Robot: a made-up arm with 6 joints.
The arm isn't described. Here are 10 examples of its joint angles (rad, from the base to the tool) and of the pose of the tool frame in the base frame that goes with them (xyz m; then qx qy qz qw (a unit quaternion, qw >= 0)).
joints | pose
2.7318 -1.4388 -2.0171 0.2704 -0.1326 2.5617 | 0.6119 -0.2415 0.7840 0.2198 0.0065 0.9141 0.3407
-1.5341 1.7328 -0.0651 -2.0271 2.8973 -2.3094 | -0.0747 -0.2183 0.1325 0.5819 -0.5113 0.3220 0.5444
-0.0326 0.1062 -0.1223 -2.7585 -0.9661 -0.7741 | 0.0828 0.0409 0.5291 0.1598 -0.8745 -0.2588 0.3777
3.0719 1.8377 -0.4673 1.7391 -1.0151 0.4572 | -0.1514 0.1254 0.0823 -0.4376 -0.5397 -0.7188 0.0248
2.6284 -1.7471 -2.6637 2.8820 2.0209 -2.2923 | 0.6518 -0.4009 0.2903 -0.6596 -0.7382 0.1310 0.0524
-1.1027 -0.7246 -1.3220 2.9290 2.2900 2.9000 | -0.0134 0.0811 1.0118 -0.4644 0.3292 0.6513 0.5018
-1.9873 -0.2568 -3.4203 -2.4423 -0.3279 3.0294 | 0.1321 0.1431 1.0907 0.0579 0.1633 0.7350 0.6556
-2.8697 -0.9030 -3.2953 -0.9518 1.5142 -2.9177 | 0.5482 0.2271 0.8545 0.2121 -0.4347 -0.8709 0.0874
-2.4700 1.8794 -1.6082 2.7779 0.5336 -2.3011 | -0.2616 -0.2010 -0.2217 0.0836 -0.9856 0.1398 0.0450
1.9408 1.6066 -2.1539 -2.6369 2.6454 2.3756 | -0.1948 0.6456 0.1621 -0.1162 0.0510 -0.9257 0.3563
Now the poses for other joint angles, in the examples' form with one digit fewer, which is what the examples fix.
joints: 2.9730 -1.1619 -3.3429 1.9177 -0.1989 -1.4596
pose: 0.706 -0.035 0.651 0.116 0.594 0.173 0.777
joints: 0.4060 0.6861 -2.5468 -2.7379 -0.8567 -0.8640
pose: 0.540 0.282 0.677 -0.475 0.716 0.084 0.504
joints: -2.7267 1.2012 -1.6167 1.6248 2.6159 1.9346
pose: -0.488 -0.333 0.270 0.244 0.199 0.286 0.905
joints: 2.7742 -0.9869 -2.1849 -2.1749 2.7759 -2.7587
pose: 0.439 -0.081 0.868 -0.104 0.979 0.093 0.147
